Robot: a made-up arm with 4 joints.
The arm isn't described. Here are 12 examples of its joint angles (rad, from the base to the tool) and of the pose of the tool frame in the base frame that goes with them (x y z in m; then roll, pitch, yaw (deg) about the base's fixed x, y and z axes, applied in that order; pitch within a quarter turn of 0, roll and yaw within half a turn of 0).
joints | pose
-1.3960 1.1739 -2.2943 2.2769 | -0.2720 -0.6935 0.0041 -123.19 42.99 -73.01
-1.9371 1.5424 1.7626 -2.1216 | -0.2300 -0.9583 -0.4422 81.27 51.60 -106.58
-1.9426 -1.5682 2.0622 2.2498 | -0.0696 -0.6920 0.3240 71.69 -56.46 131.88
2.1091 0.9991 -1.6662 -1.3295 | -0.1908 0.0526 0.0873 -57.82 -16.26 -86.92
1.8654 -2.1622 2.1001 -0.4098 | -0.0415 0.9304 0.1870 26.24 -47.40 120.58
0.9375 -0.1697 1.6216 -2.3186 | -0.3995 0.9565 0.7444 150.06 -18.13 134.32
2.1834 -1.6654 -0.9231 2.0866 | 0.0426 0.3617 -0.4463 -128.95 49.47 28.87
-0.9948 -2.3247 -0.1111 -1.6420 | -0.3696 -0.2252 0.8498 -43.47 -33.53 143.95
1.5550 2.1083 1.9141 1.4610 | -0.0215 0.5004 0.2919 60.22 16.27 -76.06
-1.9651 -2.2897 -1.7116 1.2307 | -0.0255 -0.6901 -0.0781 40.32 30.66 -111.78
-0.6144 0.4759 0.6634 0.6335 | -0.0029 -0.2453 0.7518 -13.85 -8.86 59.42
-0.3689 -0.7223 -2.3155 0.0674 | 0.1744 -0.1939 0.6796 148.10 11.77 -42.79
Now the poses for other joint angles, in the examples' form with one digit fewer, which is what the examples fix.
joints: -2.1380 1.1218 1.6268 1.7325
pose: -0.207 -0.334 -0.214 -64.6 -22.8 91.2
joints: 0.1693 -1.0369 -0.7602 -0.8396
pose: -0.243 -0.172 0.541 33.9 21.3 -97.7
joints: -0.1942 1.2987 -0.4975 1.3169
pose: -0.272 -0.141 0.848 -3.5 -33.0 153.6
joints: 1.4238 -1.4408 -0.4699 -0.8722
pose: -0.407 0.381 0.406 75.3 -41.9 -142.9
